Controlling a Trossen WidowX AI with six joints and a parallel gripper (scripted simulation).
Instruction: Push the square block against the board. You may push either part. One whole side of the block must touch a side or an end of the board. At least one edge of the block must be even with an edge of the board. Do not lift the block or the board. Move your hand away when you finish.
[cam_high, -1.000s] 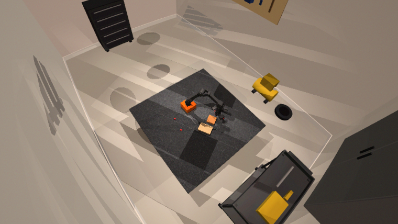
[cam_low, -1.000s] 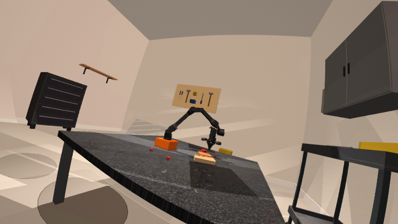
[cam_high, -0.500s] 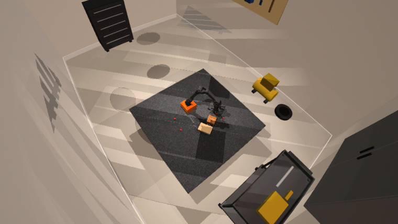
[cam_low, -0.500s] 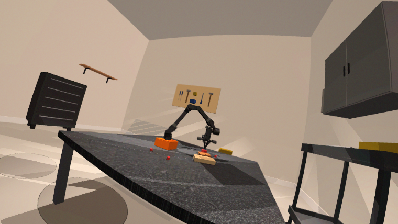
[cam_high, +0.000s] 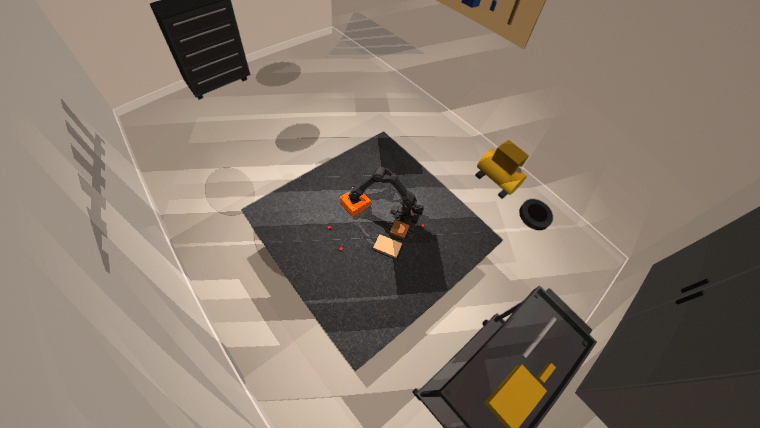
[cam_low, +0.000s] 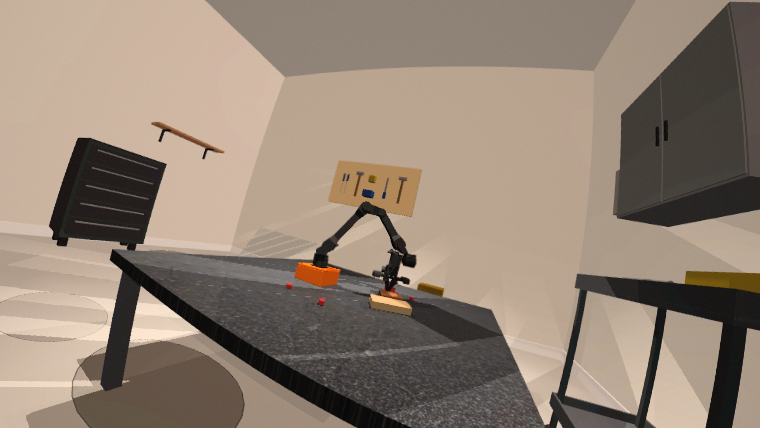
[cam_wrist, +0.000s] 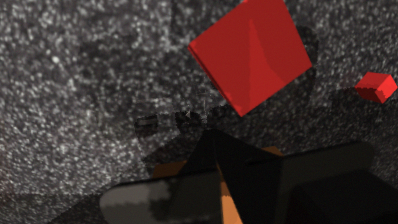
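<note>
Now: the red cube 1 cm behind my gripper tip, 5 cm to the left of it and 1 cm above it. The rest, counted from my gripper tip: tan board: 10 cm ahead, 20 cm to the right; then square block: 4 cm ahead, 6 cm to the right.
</note>
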